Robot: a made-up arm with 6 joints. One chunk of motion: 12 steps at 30 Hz.
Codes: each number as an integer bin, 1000 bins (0 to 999) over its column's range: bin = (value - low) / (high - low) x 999, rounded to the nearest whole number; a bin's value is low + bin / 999 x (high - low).
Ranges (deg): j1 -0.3..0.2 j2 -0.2..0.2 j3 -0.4..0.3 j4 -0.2..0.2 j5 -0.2..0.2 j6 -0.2..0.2
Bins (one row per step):
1: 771 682 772 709 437 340
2: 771 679 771 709 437 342
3: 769 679 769 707 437 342
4: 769 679 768 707 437 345
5: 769 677 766 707 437 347
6: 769 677 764 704 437 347
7: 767 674 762 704 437 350
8: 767 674 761 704 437 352
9: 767 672 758 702 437 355
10: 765 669 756 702 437 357
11: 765 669 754 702 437 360
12: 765 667 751 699 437 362
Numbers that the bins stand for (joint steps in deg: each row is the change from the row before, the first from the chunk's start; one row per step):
1: 0.086 0.073 0.141 0.084 -0.025 -0.064
2: 0.086 0.072 0.140 0.084 -0.025 -0.063
3: 0.085 0.072 0.139 0.083 -0.025 -0.063
4: 0.085 0.072 0.138 0.083 -0.025 -0.062
5: 0.085 0.071 0.137 0.083 -0.025 -0.061
6: 0.085 0.071 0.135 0.082 -0.025 -0.061
7: 0.084 0.070 0.134 0.082 -0.025 -0.060
8: 0.084 0.070 0.133 0.082 -0.025 -0.059
9: 0.084 0.069 0.131 0.081 -0.025 -0.058
10: 0.083 0.068 0.130 0.081 -0.025 -0.057
11: 0.083 0.068 0.128 0.081 -0.025 -0.056
12: 0.083 0.067 0.126 0.080 -0.025 -0.055

